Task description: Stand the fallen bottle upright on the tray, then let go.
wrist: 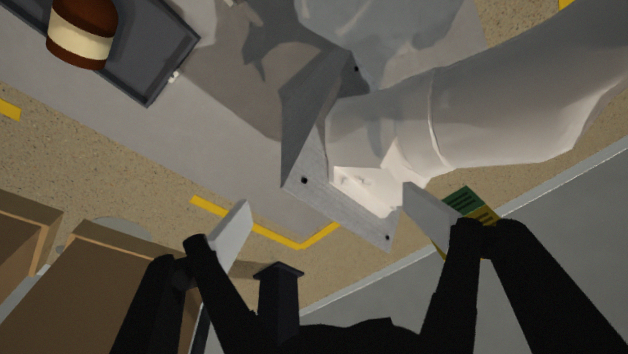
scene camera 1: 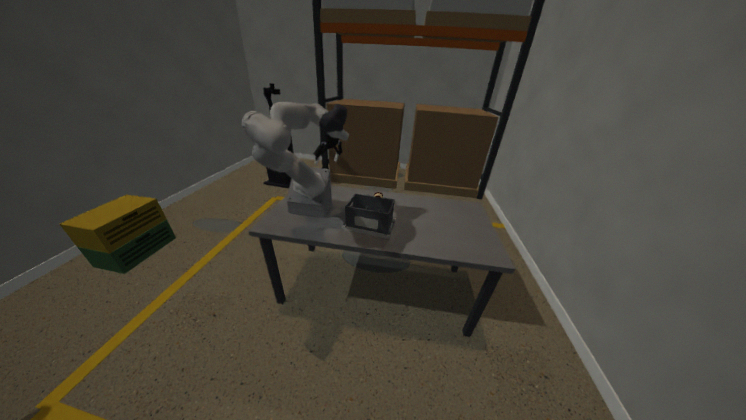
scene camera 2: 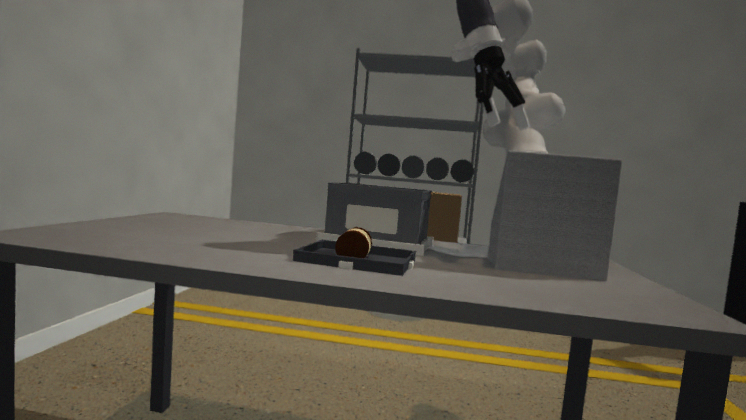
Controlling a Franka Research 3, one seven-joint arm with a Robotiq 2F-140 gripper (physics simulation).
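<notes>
The bottle [scene camera 1: 378, 194] [scene camera 2: 353, 244] [wrist: 82, 36] is dark brown with a cream band. It lies on its side in the dark shallow tray [scene camera 2: 386, 265] [wrist: 145, 60], its round end facing scene camera 2. In the wrist view it is at the top left and part of it is cut off. In scene camera 1 most of the bottle and the tray are hidden behind the crate. My gripper [scene camera 1: 327, 156] [scene camera 2: 509, 121] [wrist: 326, 204] is open and empty, high above the table near the robot base, well away from the bottle.
A dark crate [scene camera 1: 387, 221] [scene camera 2: 336, 213] stands beside the tray on the table [scene camera 1: 443, 229] [scene camera 2: 130, 245]. The grey robot base block [scene camera 1: 308, 206] [scene camera 2: 558, 219] [wrist: 345, 210] stands on the table to the other side. Tall cardboard boxes [scene camera 1: 365, 140] stand behind the table.
</notes>
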